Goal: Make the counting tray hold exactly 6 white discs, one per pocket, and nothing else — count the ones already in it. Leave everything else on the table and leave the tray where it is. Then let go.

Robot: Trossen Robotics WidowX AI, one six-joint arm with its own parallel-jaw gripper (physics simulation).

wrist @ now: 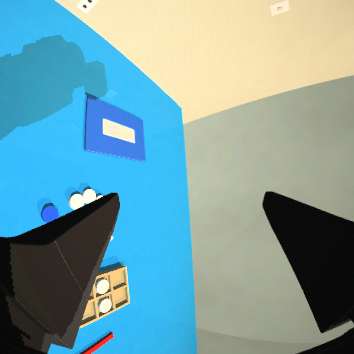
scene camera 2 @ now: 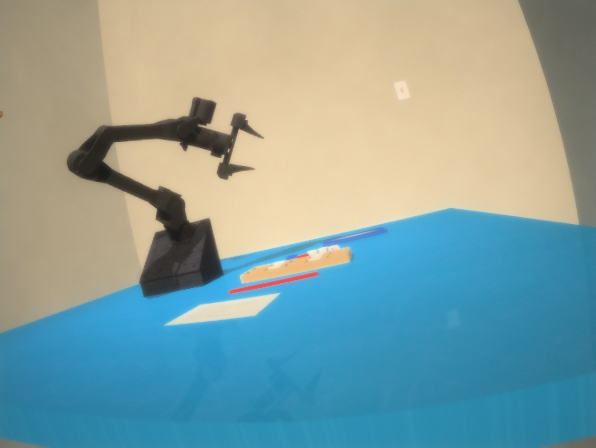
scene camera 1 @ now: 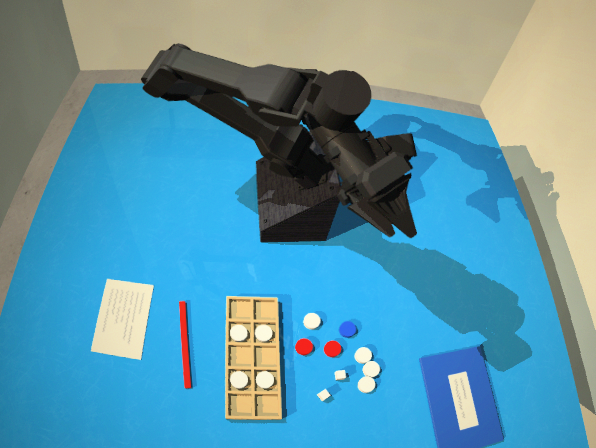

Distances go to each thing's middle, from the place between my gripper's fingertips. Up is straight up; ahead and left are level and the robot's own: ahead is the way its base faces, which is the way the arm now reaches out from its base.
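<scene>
The wooden counting tray (scene camera 1: 250,356) is 310 mm below my hand, and I see that the tray is also 100 mm ahead of my hand and 180 mm to the right of it.
</scene>
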